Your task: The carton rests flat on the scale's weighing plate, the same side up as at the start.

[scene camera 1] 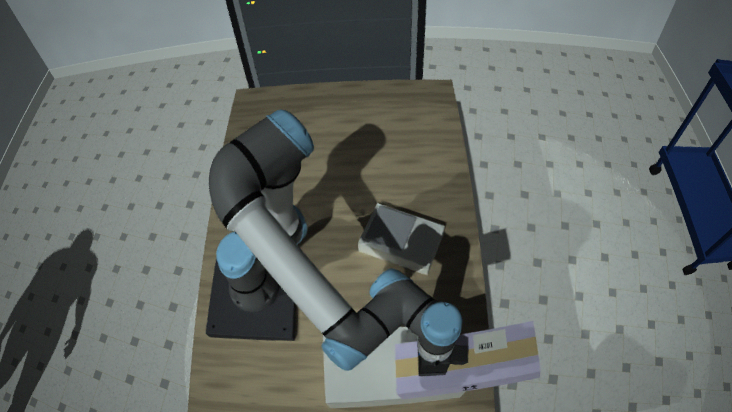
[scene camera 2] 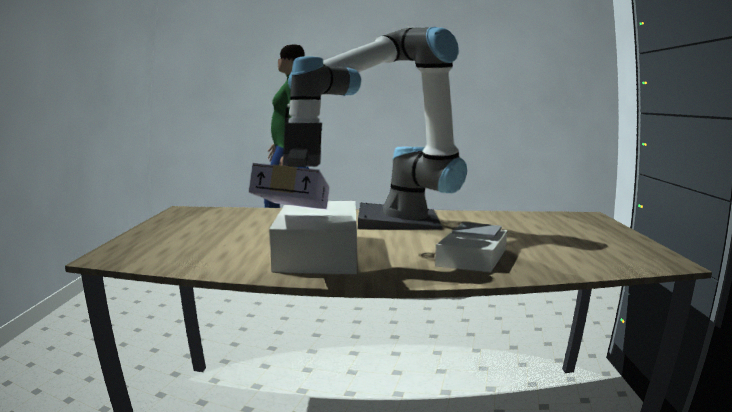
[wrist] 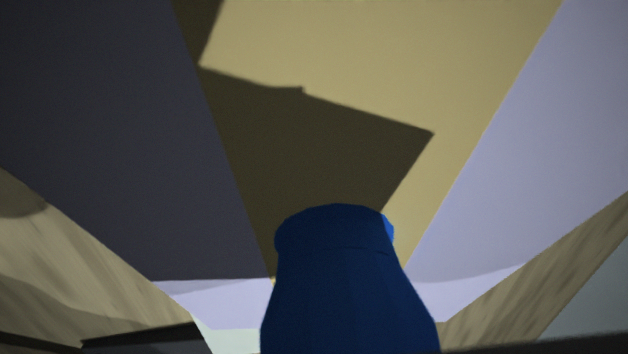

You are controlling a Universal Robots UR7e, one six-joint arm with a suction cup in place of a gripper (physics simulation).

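Seen in the pictures: hand, tool point: (wrist: 326,228); arm's base, link origin: (scene camera 1: 253,289) (scene camera 2: 405,214).
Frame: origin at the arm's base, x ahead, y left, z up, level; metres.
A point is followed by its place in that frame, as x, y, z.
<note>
The lilac carton (scene camera 1: 517,350) {0.628, -0.408, 0.231} (scene camera 2: 284,179) {0.682, -0.415, 0.218} (wrist: 450,60) with a tan tape band hangs tilted from my suction cup; the arrows on its end point up. In scene camera 2 its right lower edge is lower than its left. My gripper (scene camera 2: 303,164) (wrist: 335,210), a blue cup, is shut on the carton's top, towards one end in scene camera 1. The carton is over a tall white block (scene camera 1: 358,381) {0.251, -0.354, 0.082} (scene camera 2: 313,250) {0.528, -0.348, 0.034}; I cannot tell whether they touch. A low white box (scene camera 1: 381,256) {0.395, 0.029, -0.004} (scene camera 2: 463,255) {0.557, 0.004, 0.013}, apparently the scale, bears a grey plate (scene camera 1: 405,222) {0.484, 0.097, 0.049} (scene camera 2: 481,231) {0.474, 0.085, 0.049}, apart from the carton.
The carton sticks out past the wooden table's (scene camera 1: 338,102) {0.384, 0.702, -0.022} (scene camera 2: 194,245) {0.263, -0.684, -0.023} edge in scene camera 1. A person (scene camera 2: 279,115) stands behind the table. A dark cabinet (scene camera 1: 332,40) (scene camera 2: 681,81) is at one table end, and a blue cart (scene camera 1: 699,189) stands on the floor.
</note>
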